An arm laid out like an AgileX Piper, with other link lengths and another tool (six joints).
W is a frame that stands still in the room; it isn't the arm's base.
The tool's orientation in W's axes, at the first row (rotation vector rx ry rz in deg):
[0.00 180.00 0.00]
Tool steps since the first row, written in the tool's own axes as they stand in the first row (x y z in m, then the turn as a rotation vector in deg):
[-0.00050 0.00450 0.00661 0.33 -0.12 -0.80]
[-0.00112 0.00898 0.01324 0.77 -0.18 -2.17]
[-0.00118 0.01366 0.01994 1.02 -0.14 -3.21]
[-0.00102 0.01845 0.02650 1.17 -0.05 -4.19]
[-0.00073 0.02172 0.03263 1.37 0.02 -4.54]
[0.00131 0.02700 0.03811 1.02 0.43 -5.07]
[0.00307 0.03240 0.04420 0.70 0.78 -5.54]
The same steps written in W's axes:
[0.00050 0.00450 -0.00661 -0.33 -0.12 0.80]
[0.00112 0.00898 -0.01324 -0.77 -0.18 2.17]
[0.00118 0.01366 -0.01994 -1.02 -0.14 3.21]
[0.00102 0.01845 -0.02650 -1.17 -0.05 4.19]
[0.00073 0.02172 -0.03263 -1.37 0.02 4.54]
[-0.00131 0.02700 -0.03811 -1.02 0.43 5.07]
[-0.00307 0.03240 -0.04420 -0.70 0.78 5.54]

